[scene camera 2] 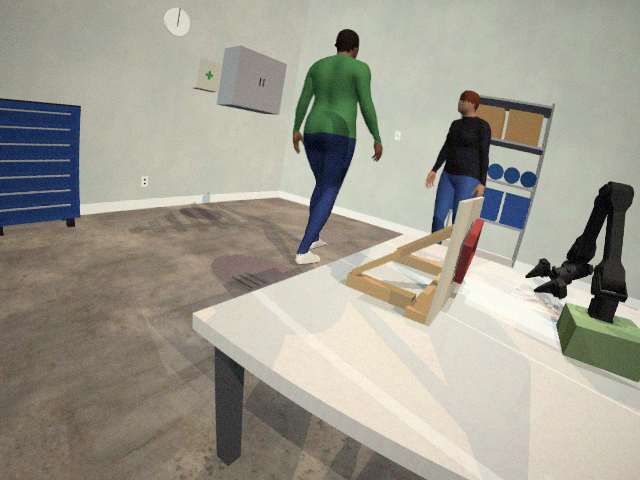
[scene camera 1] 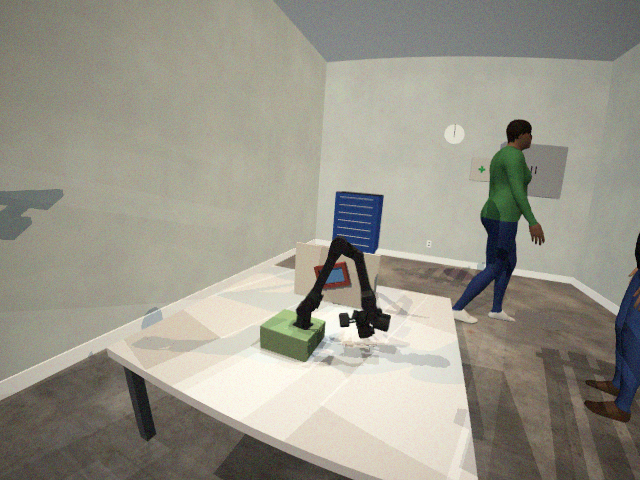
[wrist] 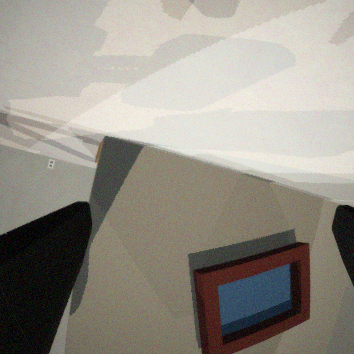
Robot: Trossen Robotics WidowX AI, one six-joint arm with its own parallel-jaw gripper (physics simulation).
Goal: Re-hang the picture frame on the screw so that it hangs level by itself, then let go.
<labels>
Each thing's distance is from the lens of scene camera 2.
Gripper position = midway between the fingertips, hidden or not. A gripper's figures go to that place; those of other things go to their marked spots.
gripper (scene camera 2: 529, 283): 123 cm
picture frame (scene camera 2: 470, 245): 88 cm
board (scene camera 2: 469, 210): 86 cm
</labels>
